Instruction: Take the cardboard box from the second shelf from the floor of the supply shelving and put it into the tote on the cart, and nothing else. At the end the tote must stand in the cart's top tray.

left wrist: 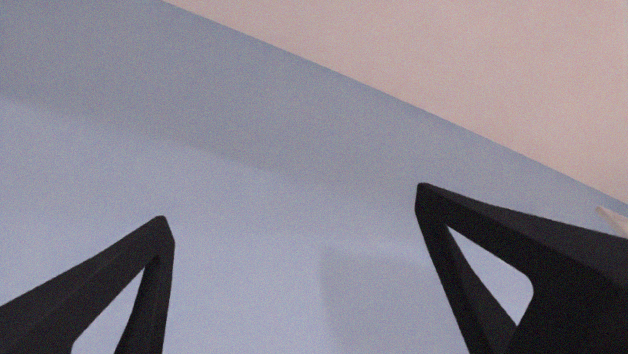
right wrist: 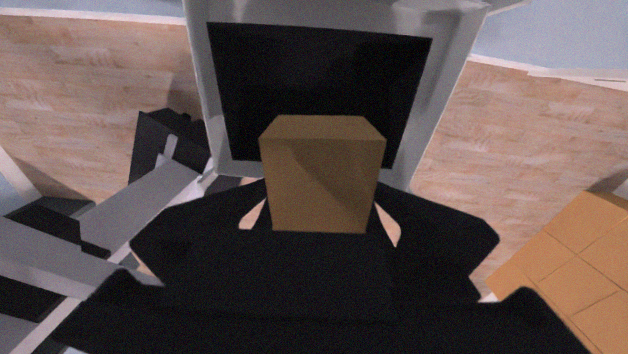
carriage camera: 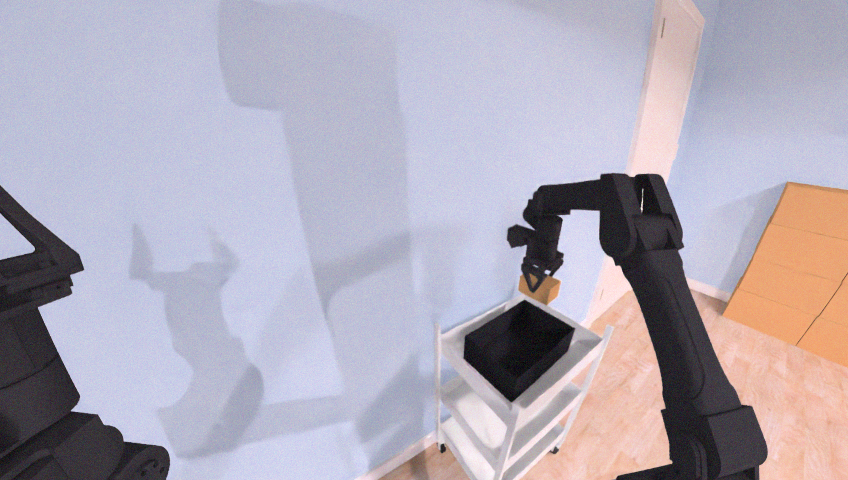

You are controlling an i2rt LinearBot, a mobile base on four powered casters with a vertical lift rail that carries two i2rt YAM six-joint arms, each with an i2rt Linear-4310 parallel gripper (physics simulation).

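Places are measured from the left arm's base along level axes (x ahead, y left, z up), in metres.
Where they show: left gripper, fingertip midpoint: [left wrist: 295, 212]; right gripper, fingertip midpoint: [right wrist: 319, 182] [carriage camera: 538, 287].
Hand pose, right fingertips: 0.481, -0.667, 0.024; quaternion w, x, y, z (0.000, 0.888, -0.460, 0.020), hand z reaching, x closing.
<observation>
Each offset is from my right fingertips to the top centre of the thing, as dx, dy, dz.
The cardboard box @(-0.002, -0.001, +0.030) [carriage camera: 540, 290] [right wrist: 320, 185] is held by my right gripper [carriage camera: 537, 284] [right wrist: 319, 182], whose fingers are shut on its two sides. The open black tote @(+0.016, +0.014, -0.180) [carriage camera: 487, 365] [right wrist: 320, 75] stands upright in the top tray of the white cart [carriage camera: 439, 386] [right wrist: 206, 85]. In the carriage view the box shows above the tray's far corner, beyond the tote. In the right wrist view the box overlaps the tote's near edge; its exact height is unclear. My left gripper [left wrist: 295, 212] is open and empty, facing the wall. The supply shelving does not show.
A blue wall [carriage camera: 327, 178] runs behind the cart. A pale door [carriage camera: 669, 101] stands beyond it. A large orange-brown block with seams [carriage camera: 791, 267] [right wrist: 575, 265] stands on the wooden floor at the right. The robot's grey base beams [right wrist: 137, 205] show at the left of the right wrist view.
</observation>
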